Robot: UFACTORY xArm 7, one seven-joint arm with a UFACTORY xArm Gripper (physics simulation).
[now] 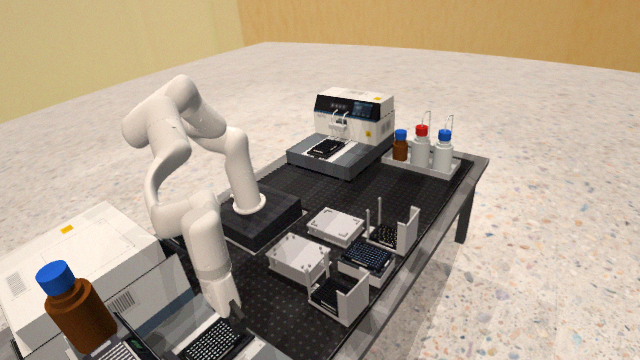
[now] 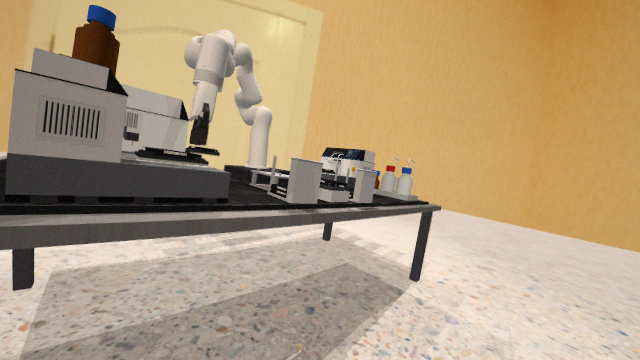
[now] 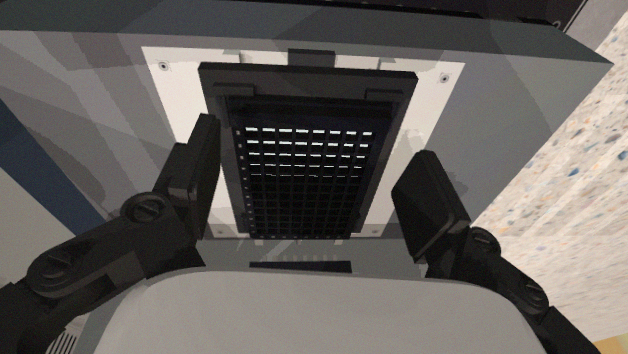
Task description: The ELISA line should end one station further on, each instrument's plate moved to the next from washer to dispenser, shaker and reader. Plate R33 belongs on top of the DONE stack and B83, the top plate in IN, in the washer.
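Places are measured from the arm's base along level axes (x back, y right, z up), in metres.
Pixels of known places: gripper, fingertip midpoint: (image 1: 229,319) (image 2: 197,144) (image 3: 317,158); arm's base, origin of the base link: (image 1: 249,204) (image 2: 257,167).
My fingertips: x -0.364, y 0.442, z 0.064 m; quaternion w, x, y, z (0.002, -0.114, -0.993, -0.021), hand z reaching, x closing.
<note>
For each thing: its top centre in the pictures, then the offset to it from my fingertips. "pt": a spot on its surface instead.
- dark multi-well plate, middle of its top: (image 3: 305,193) (image 1: 213,342) (image 2: 172,150) dy +0.057, dx +0.006, dz -0.025 m
- black carrier, surface spot: (image 3: 307,80) pt dy -0.016, dx +0.003, dz -0.040 m
- far rack, surface spot: (image 1: 409,231) (image 2: 365,181) pt dy -0.535, dx -0.228, dz -0.039 m
- bluish-welled plate, middle of its top: (image 1: 366,253) (image 2: 327,180) dy -0.402, dx -0.146, dz -0.054 m
- large white instrument, middle of its top: (image 1: 70,251) (image 2: 119,91) dy +0.148, dx +0.389, dz +0.147 m
- amber bottle, surface spot: (image 1: 80,312) (image 2: 97,37) pt dy +0.228, dx +0.081, dz +0.211 m
- bottle tray, surface spot: (image 1: 440,171) pt dy -1.058, dx -0.177, dz -0.109 m
My gripper (image 1: 237,314) (image 2: 200,131) (image 3: 317,158) is open and empty, its fingers spread to either side of and above a dark multi-well plate (image 1: 212,340) (image 3: 302,197). That plate lies in a black carrier (image 3: 307,80) on the near instrument's deck. Another dark plate (image 1: 326,148) lies on the far instrument (image 1: 360,112) with the screen and tubes. A near rack (image 1: 356,300) (image 2: 306,181) holds dark stacked plates (image 1: 330,293). A far rack (image 1: 409,231) (image 2: 366,186) holds a dark plate (image 1: 385,235). A bluish-welled plate (image 1: 367,255) rests on a low white block between them. Plate and stack labels are unreadable.
Two pale stands (image 1: 335,224) (image 1: 299,254) stand between the arm base (image 1: 260,215) and the racks. A large white instrument (image 1: 90,250) and an amber bottle (image 1: 80,312) (image 2: 96,45) are at the left. A bottle tray (image 1: 440,171) stands at the far corner.
</note>
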